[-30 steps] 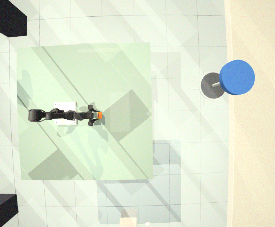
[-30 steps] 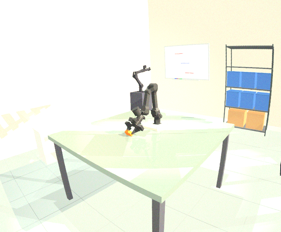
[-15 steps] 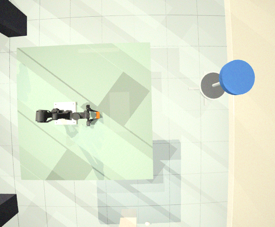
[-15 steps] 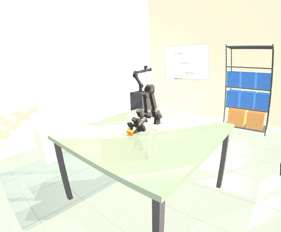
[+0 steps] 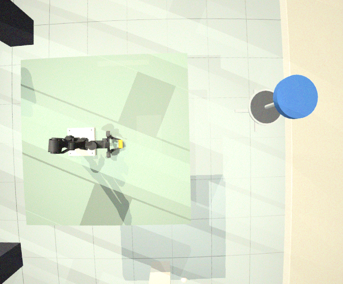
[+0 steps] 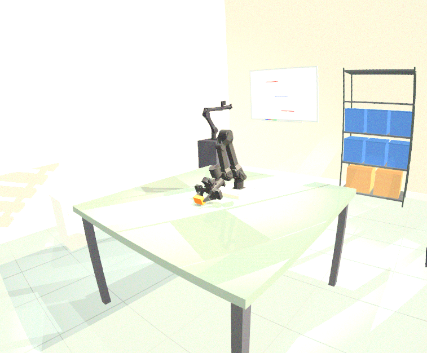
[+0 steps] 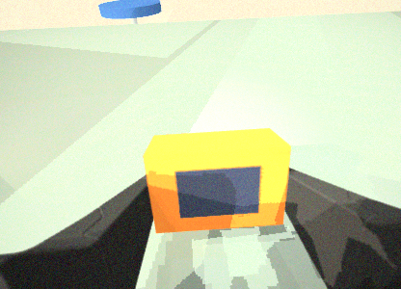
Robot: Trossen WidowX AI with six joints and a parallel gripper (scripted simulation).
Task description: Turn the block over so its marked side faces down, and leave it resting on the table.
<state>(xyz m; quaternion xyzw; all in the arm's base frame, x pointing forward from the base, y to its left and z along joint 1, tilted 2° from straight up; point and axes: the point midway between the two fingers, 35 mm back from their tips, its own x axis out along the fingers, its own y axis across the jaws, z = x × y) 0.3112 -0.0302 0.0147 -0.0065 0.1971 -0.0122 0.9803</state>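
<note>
My gripper tip is now 10 mm past the orange block.
</note>
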